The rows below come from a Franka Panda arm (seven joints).
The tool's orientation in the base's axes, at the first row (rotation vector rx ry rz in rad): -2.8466 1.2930 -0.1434
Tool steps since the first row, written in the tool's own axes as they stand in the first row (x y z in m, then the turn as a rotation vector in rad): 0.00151 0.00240 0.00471 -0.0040 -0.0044 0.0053; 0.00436 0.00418 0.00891 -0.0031 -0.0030 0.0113; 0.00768 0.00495 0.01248 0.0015 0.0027 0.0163; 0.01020 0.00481 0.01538 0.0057 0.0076 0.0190; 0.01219 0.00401 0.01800 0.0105 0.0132 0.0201
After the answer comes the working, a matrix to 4 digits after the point.
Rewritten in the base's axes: -0.00040 -0.00284 -0.00469 0.0012 0.0058 -0.0054; 0.00050 -0.00627 -0.00873 0.0012 0.0040 -0.0113; 0.00241 -0.00937 -0.01206 0.0004 -0.0033 -0.0162; 0.00442 -0.01126 -0.01475 -0.0003 -0.0098 -0.0188; 0.00655 -0.01230 -0.01716 -0.0013 -0.0171 -0.0198
The tool's axes in the first row as the columns of a matrix, in the base's axes (rounded; the answer above uses it unrounded):
0.6545 -0.7509 0.0882
-0.7520 -0.6586 -0.0271
0.0785 -0.0486 -0.9957

